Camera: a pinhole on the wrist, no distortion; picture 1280 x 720 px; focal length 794.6 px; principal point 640.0 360.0 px. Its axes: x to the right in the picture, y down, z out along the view. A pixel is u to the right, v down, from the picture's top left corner.
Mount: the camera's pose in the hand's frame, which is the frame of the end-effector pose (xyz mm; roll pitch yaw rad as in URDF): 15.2 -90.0 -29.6 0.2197 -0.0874 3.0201
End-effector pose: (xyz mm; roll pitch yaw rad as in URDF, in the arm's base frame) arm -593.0 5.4 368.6 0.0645 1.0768 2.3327
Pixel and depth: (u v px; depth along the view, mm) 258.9 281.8 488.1
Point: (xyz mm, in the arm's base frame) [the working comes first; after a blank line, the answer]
In the camera's frame: -234.1 -48.0 488.1

-946.9 373.2 296.3
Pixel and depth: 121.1 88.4 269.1
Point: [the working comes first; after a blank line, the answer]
In the camera's frame: -175.7 -92.0 269.1

-803.3 195.7 262.0
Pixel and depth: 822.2 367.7 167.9
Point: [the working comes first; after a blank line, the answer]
In the camera's frame: 38.5 1.6 167.9

-628.6 131.2 435.9
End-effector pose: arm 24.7 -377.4 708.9 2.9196 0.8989 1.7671
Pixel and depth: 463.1 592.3 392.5
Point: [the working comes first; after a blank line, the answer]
In the camera's frame: -87.4 114.7 392.5

22.2 -603.5 362.0
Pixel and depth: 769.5 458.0 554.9
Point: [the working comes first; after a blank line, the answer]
In the camera's frame: 90.4 68.4 554.9

192.6 -776.5 396.4
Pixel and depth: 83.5 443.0 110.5
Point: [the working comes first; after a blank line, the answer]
In the camera's frame: -77.4 11.5 110.5

-42.0 -398.1 571.7
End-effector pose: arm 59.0 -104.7 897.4 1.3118 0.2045 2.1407
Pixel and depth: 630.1 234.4 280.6
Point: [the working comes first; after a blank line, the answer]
In the camera's frame: -3.5 -44.4 280.6

210.3 72.2 954.8
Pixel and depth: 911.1 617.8 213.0
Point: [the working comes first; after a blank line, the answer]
In the camera's frame: 72.7 69.1 213.0

269.9 -28.0 856.5
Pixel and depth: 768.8 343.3 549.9
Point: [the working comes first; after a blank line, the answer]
In the camera's frame: 89.1 -11.6 549.9

451.1 176.1 1070.4
